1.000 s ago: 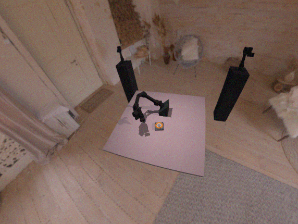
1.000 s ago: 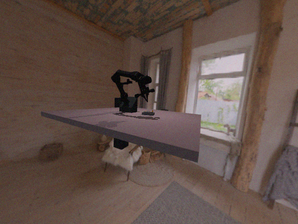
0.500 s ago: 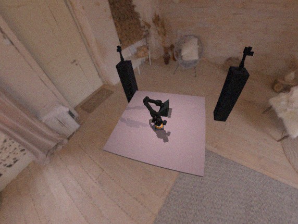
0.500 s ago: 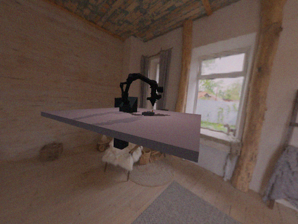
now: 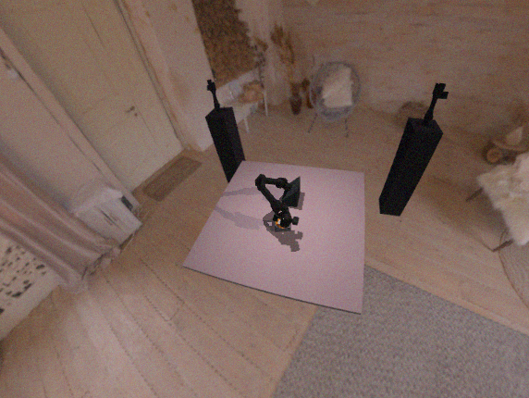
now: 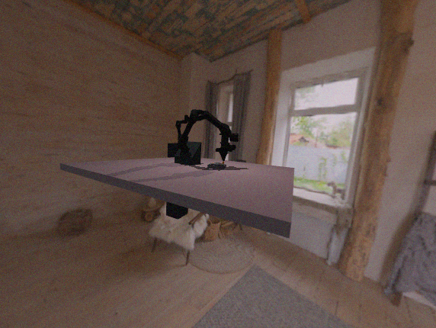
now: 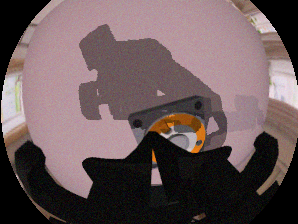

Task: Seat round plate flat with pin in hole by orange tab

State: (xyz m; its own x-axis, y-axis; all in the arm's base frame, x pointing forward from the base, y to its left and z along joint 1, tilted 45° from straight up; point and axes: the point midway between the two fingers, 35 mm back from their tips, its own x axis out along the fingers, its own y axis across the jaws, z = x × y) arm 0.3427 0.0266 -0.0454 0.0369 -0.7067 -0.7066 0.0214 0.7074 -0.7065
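Right now the base is 4 cm to the right of my gripper tip, 3 cm below it and 3 cm behind it.
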